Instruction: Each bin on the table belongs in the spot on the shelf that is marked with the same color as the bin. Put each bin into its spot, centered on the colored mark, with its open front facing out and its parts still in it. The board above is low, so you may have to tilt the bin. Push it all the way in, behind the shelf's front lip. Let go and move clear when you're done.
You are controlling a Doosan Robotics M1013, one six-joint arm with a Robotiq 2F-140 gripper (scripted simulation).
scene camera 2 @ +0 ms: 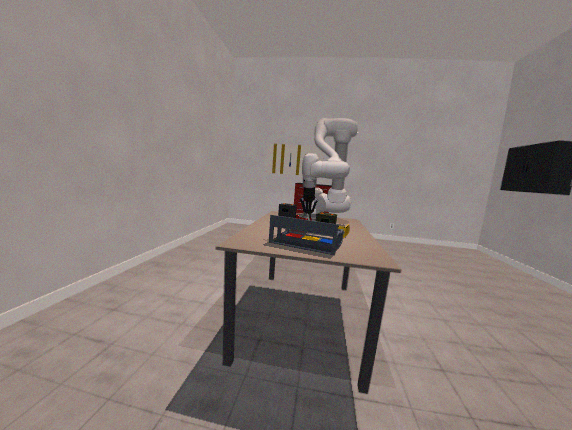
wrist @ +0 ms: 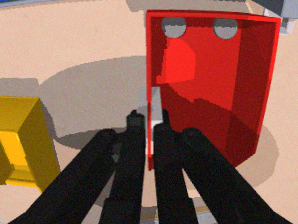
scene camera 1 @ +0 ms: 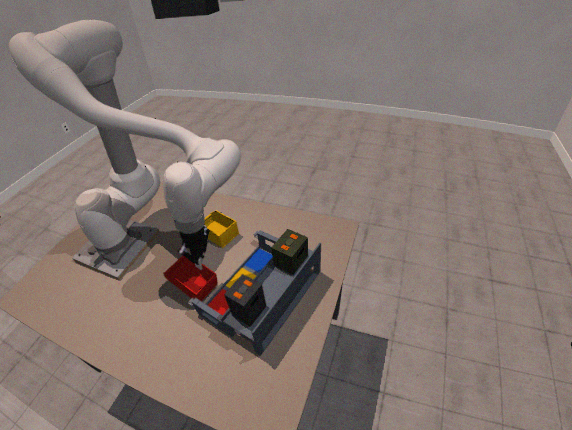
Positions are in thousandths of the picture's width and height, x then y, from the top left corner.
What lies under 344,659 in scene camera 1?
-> A red bin.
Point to a red bin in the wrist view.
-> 740,386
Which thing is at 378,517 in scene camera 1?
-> A yellow bin.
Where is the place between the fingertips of the gripper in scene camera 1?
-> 351,620
